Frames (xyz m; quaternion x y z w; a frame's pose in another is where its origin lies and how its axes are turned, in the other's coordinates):
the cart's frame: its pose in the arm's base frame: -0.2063 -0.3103 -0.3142 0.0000 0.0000 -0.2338 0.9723
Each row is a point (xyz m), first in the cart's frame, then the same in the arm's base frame.
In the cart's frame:
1: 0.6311 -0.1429 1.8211
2: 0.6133 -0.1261 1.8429
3: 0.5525 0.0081 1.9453
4: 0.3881 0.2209 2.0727
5: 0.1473 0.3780 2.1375
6: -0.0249 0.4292 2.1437
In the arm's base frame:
1: 0.2908 -0.7245 1.5069
2: 0.2826 -0.7014 1.5287
3: 0.2895 -0.5543 1.6311
4: 0.2398 -0.2900 1.7585
5: 0.0967 -0.0406 1.8233
6: -0.0333 0.0833 1.8295

